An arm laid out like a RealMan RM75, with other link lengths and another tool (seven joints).
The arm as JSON. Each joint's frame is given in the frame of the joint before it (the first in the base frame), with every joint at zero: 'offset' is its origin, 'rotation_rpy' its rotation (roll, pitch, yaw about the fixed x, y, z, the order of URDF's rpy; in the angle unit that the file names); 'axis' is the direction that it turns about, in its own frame. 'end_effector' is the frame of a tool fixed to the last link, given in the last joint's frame.
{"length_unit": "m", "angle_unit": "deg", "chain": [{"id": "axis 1", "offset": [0.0, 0.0, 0.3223], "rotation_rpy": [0.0, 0.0, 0.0], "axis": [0.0, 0.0, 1.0]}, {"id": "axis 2", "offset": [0.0, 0.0, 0.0], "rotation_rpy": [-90.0, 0.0, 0.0], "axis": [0.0, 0.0, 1.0]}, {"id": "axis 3", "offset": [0.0, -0.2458, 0.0], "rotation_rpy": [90.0, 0.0, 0.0], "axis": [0.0, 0.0, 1.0]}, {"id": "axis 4", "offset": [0.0, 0.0, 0.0], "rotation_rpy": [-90.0, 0.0, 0.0], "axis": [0.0, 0.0, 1.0]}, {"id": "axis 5", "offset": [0.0, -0.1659, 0.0], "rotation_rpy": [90.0, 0.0, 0.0], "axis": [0.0, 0.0, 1.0]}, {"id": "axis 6", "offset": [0.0, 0.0, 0.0], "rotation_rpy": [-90.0, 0.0, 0.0], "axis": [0.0, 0.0, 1.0]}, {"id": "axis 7", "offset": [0.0, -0.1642, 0.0], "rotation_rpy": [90.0, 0.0, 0.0], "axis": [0.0, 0.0, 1.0]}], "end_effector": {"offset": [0.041, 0.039, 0.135], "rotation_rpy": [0.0, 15.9, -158.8]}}
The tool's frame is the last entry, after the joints.
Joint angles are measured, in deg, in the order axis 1, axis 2, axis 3, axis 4, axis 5, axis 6, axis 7. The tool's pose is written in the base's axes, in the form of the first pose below.
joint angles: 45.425 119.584 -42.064 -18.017 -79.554 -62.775 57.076
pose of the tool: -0.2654 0.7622 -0.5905 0.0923; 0.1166 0.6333 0.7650 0.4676; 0.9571 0.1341 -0.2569 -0.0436; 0 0 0 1
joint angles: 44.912 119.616 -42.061 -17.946 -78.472 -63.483 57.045
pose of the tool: -0.2446 0.7673 -0.5928 0.0914; 0.1121 0.6297 0.7687 0.4670; 0.9631 0.1215 -0.2400 -0.0398; 0 0 0 1
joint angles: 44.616 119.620 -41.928 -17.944 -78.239 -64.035 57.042
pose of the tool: -0.2360 0.7678 -0.5957 0.0910; 0.1106 0.6302 0.7685 0.4659; 0.9654 0.1155 -0.2337 -0.0382; 0 0 0 1
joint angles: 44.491 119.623 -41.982 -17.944 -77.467 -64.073 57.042
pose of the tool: -0.2252 0.7720 -0.5944 0.0904; 0.1056 0.6258 0.7728 0.4673; 0.9686 0.1113 -0.2225 -0.0356; 0 0 0 1
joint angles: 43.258 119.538 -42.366 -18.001 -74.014 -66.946 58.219
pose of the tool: -0.1483 0.7779 -0.6107 0.0815; 0.0962 0.6259 0.7739 0.4640; 0.9843 0.0560 -0.1677 -0.0210; 0 0 0 1
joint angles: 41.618 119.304 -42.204 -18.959 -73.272 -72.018 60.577
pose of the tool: -0.0847 0.7546 -0.6507 0.0701; 0.1048 0.6562 0.7473 0.4496; 0.9909 -0.0049 -0.1346 -0.0078; 0 0 0 1
